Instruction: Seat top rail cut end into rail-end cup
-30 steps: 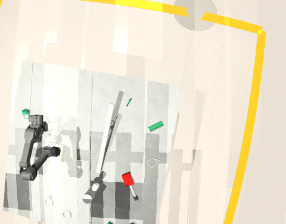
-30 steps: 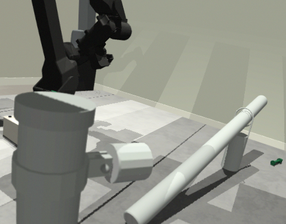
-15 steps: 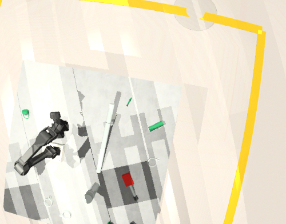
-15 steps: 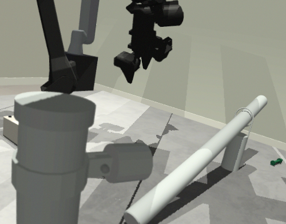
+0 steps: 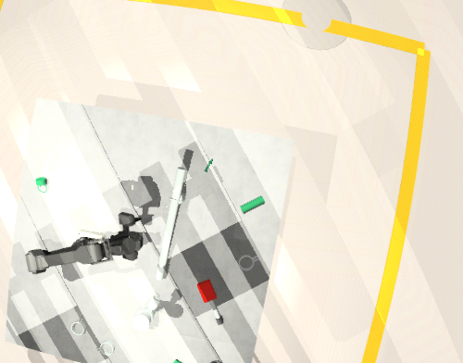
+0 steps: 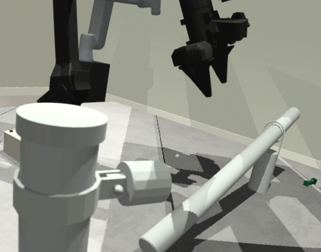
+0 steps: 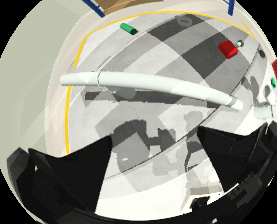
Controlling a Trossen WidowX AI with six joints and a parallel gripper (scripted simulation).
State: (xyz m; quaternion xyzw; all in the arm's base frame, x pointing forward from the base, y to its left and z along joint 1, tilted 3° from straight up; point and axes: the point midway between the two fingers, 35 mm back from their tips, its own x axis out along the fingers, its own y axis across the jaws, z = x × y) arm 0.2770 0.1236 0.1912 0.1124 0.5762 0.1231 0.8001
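The rail-end cup is 60 mm ahead of my gripper tip, 340 mm to the right of it and 70 mm below it. From my gripper tip the other things lie so: small green bolt (220 mm ahead, 280 mm to the left, 210 mm below); green cylinder (440 mm ahead, 140 mm to the left, 200 mm below); small post (110 mm ahead, 130 mm to the left, 110 mm below).
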